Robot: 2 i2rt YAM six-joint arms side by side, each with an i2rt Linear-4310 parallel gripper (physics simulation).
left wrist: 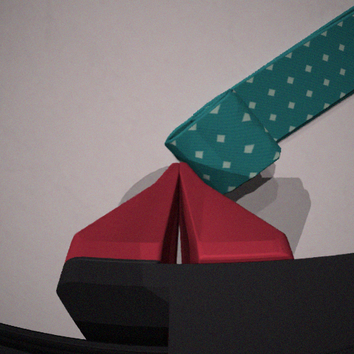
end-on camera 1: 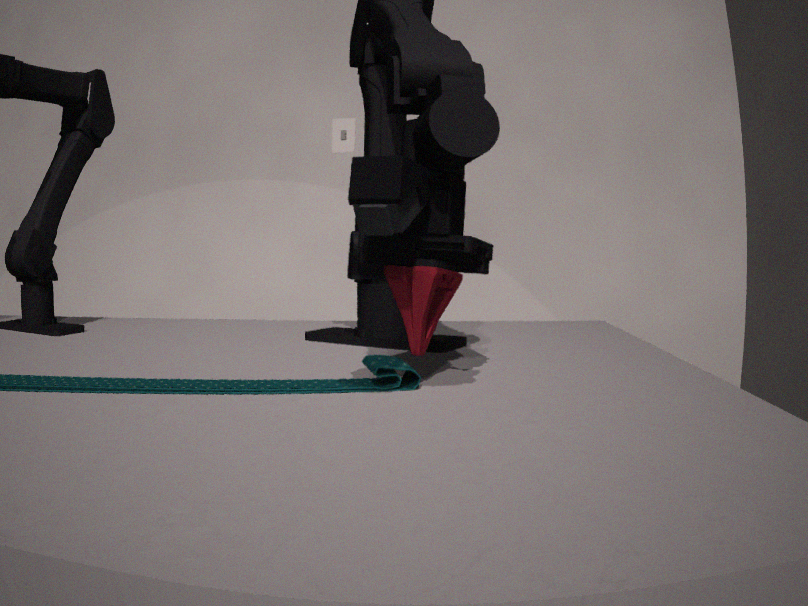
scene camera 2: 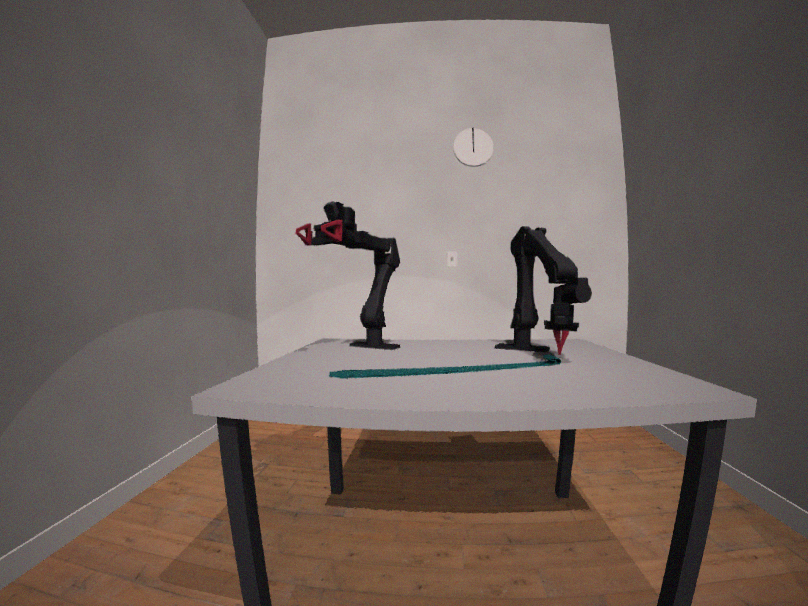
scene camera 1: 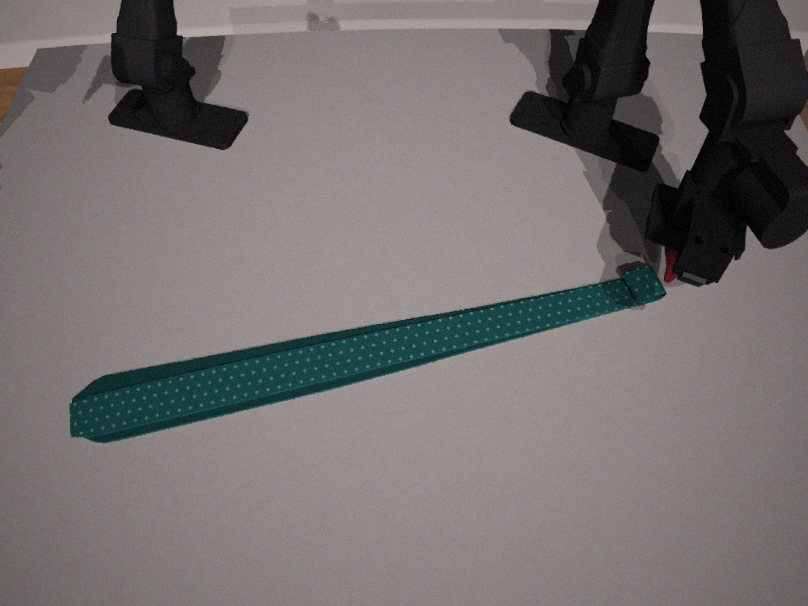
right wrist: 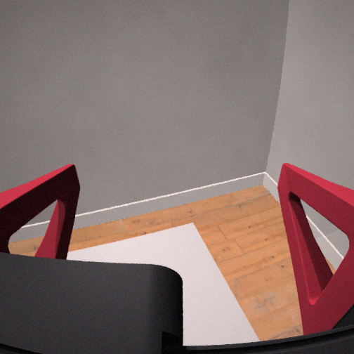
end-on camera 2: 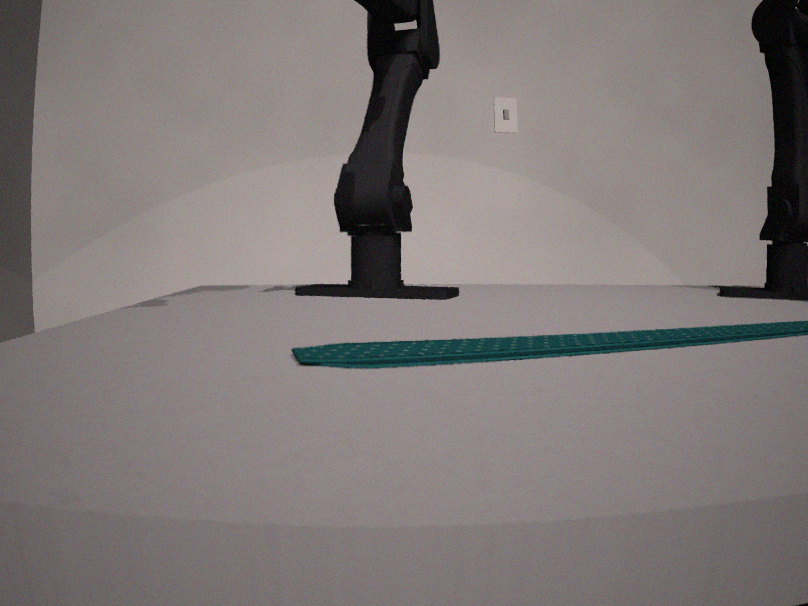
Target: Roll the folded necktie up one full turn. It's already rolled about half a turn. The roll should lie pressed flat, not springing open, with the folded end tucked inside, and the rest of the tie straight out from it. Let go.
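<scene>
The teal dotted necktie (scene camera 1: 352, 355) (scene camera 2: 430, 370) (end-on camera 1: 195, 386) (end-on camera 2: 522, 347) (left wrist: 300, 80) lies straight on the table. Its narrow end, at the right in scene camera 1, carries the roll (scene camera 1: 644, 285) (end-on camera 1: 396, 368) (left wrist: 225, 142). In end-on camera 1 the roll stands open as a loose loop, its upper layer raised and tilted, with a gap inside. My left gripper (scene camera 1: 670, 280) (scene camera 2: 559, 352) (end-on camera 1: 418, 354) (left wrist: 179, 174) is shut and empty, its tips just beside and above the roll's outer edge. My right gripper (scene camera 2: 318, 236) (right wrist: 178, 174) is open and empty, raised high above the table.
The table (scene camera 2: 469, 417) (right wrist: 215, 300) bears both arms' black bases (scene camera 1: 176, 120) (scene camera 1: 584, 130) behind the tie. The left forearm comes down at the right of scene camera 1. The tie's wide end points left there.
</scene>
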